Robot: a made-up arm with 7 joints. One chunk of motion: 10 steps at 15 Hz.
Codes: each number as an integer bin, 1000 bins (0 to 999) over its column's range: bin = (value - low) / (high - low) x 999, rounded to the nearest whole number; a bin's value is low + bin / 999 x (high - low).
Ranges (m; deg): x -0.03..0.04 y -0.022..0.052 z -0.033..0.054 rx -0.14..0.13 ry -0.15..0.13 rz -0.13..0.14
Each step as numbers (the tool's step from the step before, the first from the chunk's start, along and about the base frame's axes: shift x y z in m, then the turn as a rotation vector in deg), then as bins.
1 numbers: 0.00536 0.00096 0.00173 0.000 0.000 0.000
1 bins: 505 310 399 518 535 481
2 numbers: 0.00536 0.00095 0.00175 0.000 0.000 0.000
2 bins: 505 310 399 518 535 481
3 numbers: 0.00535 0.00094 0.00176 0.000 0.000 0.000
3 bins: 504 310 399 518 535 481
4 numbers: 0.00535 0.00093 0.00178 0.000 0.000 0.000
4 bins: 504 310 399 518 535 481
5 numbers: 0.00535 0.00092 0.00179 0.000 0.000 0.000
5 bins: 504 309 399 518 535 481
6 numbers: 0.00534 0.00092 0.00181 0.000 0.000 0.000
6 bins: 504 309 400 518 535 481
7 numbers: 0.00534 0.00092 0.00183 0.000 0.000 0.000
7 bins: 504 309 400 518 535 481
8 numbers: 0.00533 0.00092 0.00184 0.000 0.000 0.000
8 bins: 504 309 400 518 535 481
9 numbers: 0.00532 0.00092 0.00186 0.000 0.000 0.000
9 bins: 504 309 400 518 535 481
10 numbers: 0.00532 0.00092 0.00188 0.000 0.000 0.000
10 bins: 504 309 401 518 535 481
